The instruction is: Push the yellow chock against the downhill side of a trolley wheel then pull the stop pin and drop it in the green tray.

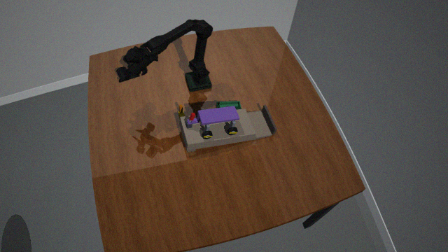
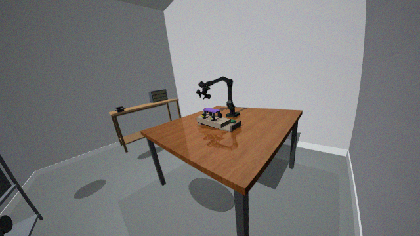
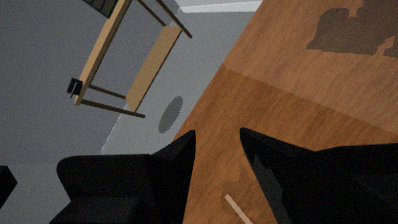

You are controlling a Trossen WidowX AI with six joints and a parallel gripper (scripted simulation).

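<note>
The yellow chock lies 26 cm to the left of my gripper tip, 20 cm below it and 15 cm ahead of it. The rest, counted from my gripper tip: purple-topped trolley (37 cm to the left, 29 cm ahead, 11 cm below); then red-headed stop pin (26 cm to the left, 26 cm ahead, 9 cm below); then grey ramp (38 cm to the left, 29 cm ahead, 18 cm below).
</note>
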